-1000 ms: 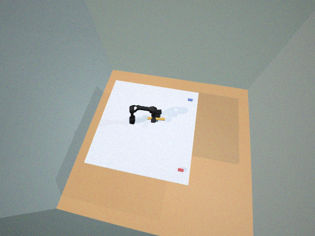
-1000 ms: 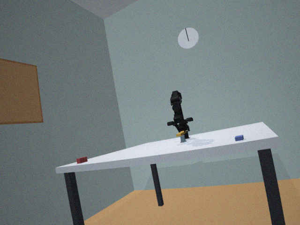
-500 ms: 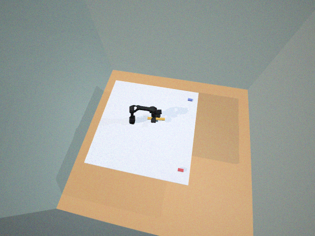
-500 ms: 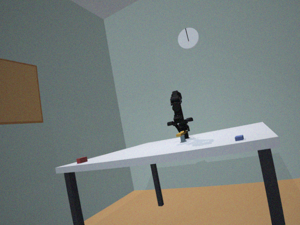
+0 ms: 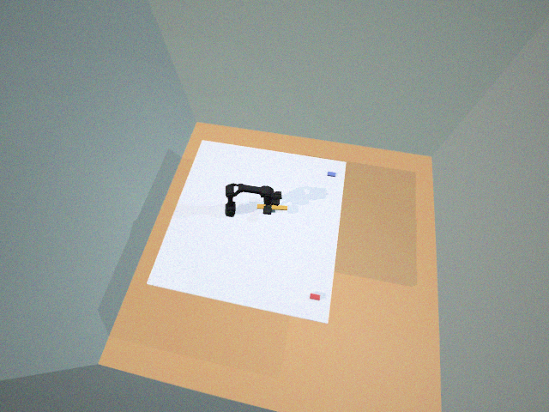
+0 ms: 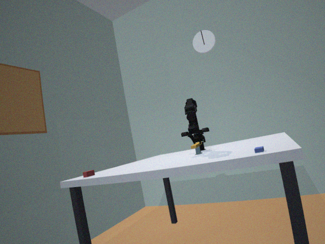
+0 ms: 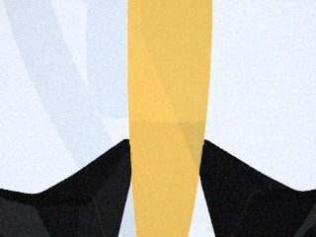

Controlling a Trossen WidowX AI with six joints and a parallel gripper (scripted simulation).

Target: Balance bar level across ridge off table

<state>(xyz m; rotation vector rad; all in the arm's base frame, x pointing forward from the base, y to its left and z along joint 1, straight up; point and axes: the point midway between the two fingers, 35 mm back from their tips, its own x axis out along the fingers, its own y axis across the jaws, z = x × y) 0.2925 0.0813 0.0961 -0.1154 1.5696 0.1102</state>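
Now: gripper tip 30 mm short of the bar. Round my gripper tip: blue block: 450 mm ahead, 420 mm to the left, 50 mm below; red block: 450 mm ahead, 580 mm to the right, 50 mm below.
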